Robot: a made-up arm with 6 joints.
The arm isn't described. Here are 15 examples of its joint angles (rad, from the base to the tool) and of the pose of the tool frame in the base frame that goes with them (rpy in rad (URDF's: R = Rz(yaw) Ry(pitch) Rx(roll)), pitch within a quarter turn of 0, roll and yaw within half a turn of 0; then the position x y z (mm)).
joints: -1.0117 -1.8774 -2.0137 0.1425 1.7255 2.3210
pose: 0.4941 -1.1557 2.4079 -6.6 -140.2 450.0
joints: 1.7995 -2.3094 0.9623 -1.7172 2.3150 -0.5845
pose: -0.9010 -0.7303 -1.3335 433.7 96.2 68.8
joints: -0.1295 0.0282 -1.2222 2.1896 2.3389 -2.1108
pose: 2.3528 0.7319 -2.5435 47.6 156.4 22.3
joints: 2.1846 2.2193 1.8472 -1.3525 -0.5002 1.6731
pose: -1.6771 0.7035 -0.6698 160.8 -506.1 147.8
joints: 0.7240 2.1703 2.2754 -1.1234 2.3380 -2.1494
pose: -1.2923 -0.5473 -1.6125 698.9 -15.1 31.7
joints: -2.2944 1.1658 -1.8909 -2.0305 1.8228 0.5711
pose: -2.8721 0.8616 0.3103 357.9 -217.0 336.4
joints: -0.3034 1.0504 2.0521 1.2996 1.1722 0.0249
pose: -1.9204 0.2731 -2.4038 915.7 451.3 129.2
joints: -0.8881 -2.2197 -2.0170 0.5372 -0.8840 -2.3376
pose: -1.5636 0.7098 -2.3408 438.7 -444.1 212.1
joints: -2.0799 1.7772 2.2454 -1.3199 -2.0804 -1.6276
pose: -1.7407 0.2767 2.8564 394.1 -389.7 353.1
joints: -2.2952 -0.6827 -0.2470 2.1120 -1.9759 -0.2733
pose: 2.8731 -1.1765 2.5280 224.8 156.2 -89.7
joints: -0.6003 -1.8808 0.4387 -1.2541 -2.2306 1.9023
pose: 0.5720 0.4245 3.0184 254.6 36.9 -146.5
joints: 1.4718 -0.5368 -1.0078 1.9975 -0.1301 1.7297
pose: 1.5820 0.6242 0.5449 32.4 305.2 225.7
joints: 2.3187 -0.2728 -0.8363 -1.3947 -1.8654 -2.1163
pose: 0.6760 0.4721 -1.4525 -12.7 -171.3 483.6
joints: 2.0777 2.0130 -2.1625 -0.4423 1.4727 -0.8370
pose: -2.1863 -0.2537 -2.9660 740.1 -36.0 -259.3
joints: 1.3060 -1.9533 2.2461 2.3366 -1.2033 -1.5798
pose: -2.3890 -0.3384 2.7588 40.4 -397.8 93.6
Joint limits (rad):
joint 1: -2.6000..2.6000
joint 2: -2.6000..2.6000
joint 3: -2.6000..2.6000
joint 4: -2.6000..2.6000
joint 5: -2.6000..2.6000
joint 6: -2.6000..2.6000
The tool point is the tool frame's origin. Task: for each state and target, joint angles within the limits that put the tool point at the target. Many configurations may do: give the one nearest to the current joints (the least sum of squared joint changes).
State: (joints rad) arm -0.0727 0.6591 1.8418 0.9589 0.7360 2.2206
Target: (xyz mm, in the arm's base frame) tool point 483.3 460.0 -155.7
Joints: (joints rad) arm -0.1333 1.5450 1.8910 1.2536 0.5941 2.3655
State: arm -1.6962 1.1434 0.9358 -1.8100 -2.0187 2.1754
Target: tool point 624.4 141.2 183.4
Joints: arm -1.4969 0.8368 0.9300 -1.9300 -2.5066 2.2251
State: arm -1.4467 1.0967 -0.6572 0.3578 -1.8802 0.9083
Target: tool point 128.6 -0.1 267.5
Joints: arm -1.4272 0.4758 -0.6895 0.0263 -1.5100 0.5035
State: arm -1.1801 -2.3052 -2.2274 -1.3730 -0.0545 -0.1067
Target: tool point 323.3 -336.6 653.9
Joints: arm -0.5871 -2.3408 -1.8577 -1.3942 -0.1320 0.2084
